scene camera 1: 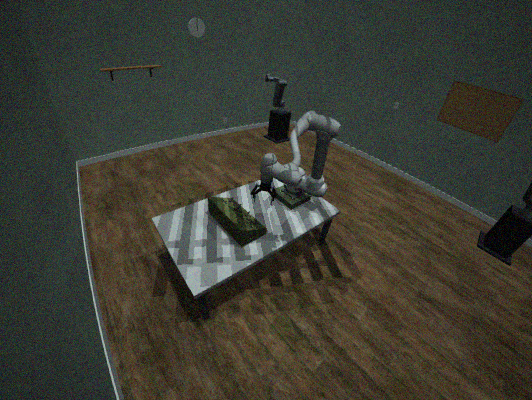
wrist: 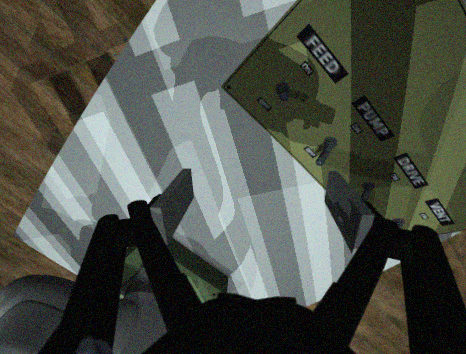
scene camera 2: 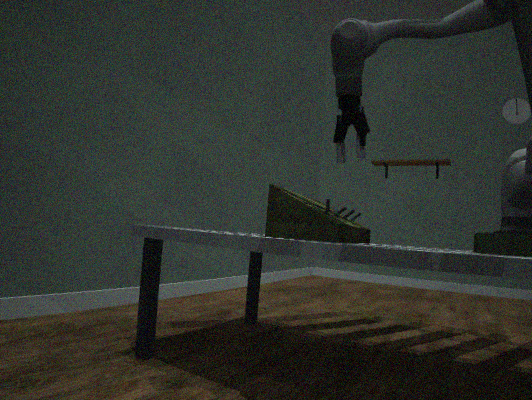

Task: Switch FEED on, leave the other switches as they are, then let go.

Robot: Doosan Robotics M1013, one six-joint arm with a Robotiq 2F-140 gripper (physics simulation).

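Places are measured from the arm's base along level axes (x ahead, y left, z up), in millimetres.
Pixels of known places: gripper, fingertip midpoint: (scene camera 1: 262, 202) (wrist: 257, 184) (scene camera 2: 350, 160); arm's base, origin of the base link: (scene camera 1: 293, 192) (scene camera 2: 526, 236).
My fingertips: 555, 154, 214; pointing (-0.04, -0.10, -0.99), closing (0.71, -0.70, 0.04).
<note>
For each thing: its middle in the pictures, then the offset to it from my fingertips, as dx, dy, dz. "*": a spot on its surface instead.
- green sloped switch panel, body centre: (wrist: 378, 132) (scene camera 2: 322, 224) (scene camera 1: 235, 218) +143, -168, -212
- FEED lever, body centre: (wrist: 282, 94) (scene camera 2: 327, 205) +66, +12, -156
- PUMP lever, body centre: (wrist: 325, 153) +54, -108, -163
- DRIVE lever, body centre: (wrist: 364, 197) +54, -228, -163
- VENT lever, surface spot: (wrist: 398, 221) * +72, -341, -176
The green sloped switch panel (scene camera 1: 234, 218) (scene camera 2: 300, 217) (wrist: 382, 55) stands on the table. The FEED lever (scene camera 2: 328, 205) (wrist: 283, 91) stands upright in scene camera 2, tilted toward its ON side. The PUMP lever (wrist: 326, 151), the DRIVE lever (wrist: 368, 190) and the VENT lever (wrist: 398, 221) lean the other way, toward OFF; the VENT one is partly hidden by a finger. My gripper (scene camera 1: 263, 198) (scene camera 2: 351, 153) (wrist: 257, 184) is wide open and empty. It hangs above the panel's low side, apart from all the levers.
The striped table (scene camera 1: 195, 277) (scene camera 2: 200, 236) carries the panel and the arm's green base block (scene camera 1: 295, 201) (wrist: 202, 277). A wall shelf (scene camera 1: 131, 67) (scene camera 2: 411, 163) and a clock (scene camera 1: 196, 27) (scene camera 2: 515, 111) hang on the wall. Dark pedestals (scene camera 1: 279, 125) (scene camera 1: 507, 232) stand on the floor away from the table.
</note>
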